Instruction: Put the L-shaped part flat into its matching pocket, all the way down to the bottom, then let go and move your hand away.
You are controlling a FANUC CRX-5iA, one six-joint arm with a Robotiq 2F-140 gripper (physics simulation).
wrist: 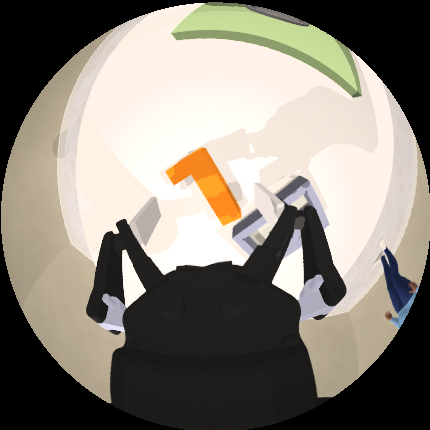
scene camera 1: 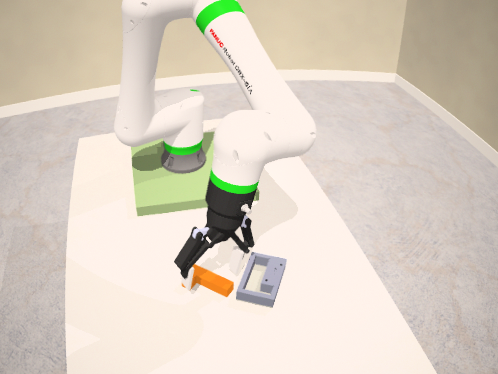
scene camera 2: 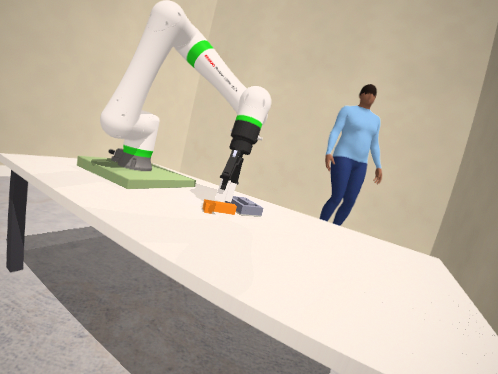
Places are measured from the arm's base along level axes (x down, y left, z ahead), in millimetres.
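Pixels of known places: gripper, between the fingertips: [wrist: 205, 198] [scene camera 1: 209, 277] [scene camera 2: 223, 200]; arm's base, origin of its link: [scene camera 1: 183, 160] [scene camera 2: 134, 167].
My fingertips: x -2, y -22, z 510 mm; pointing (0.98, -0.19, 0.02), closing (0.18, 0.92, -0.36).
Ahead of a thing's pixels: the offset from my fingertips to its top centre. Level surfaces: height alone.
The orange L-shaped part {dx +12, dy -7, dz -2 mm} [scene camera 1: 215, 285] [scene camera 2: 221, 207] [wrist: 212, 187] lies flat on the table, outside the pocket. The grey-blue block {dx +5, dy +125, dz +13 mm} [scene camera 1: 255, 298] [scene camera 2: 251, 211] [wrist: 295, 185] with the L-shaped pocket stands close beside the end of the part's long arm; its pocket holds no part. My gripper [scene camera 1: 212, 270] [scene camera 2: 228, 193] [wrist: 205, 198] is open and empty, low over the table. One fingertip is near the part's short arm, partly in front of it in scene camera 1; the other is beside the block and hides some of it in the wrist view. Fingertip height is hard to tell.
The robot's base stands on a green plate [scene camera 1: 172, 192] [scene camera 2: 150, 178] [wrist: 270, 35] at the back of the white table {dx +42 mm} [scene camera 1: 320, 330] [scene camera 2: 300, 250]. A person [scene camera 2: 356, 135] [wrist: 395, 285] in a blue top stands beyond the table's far side.
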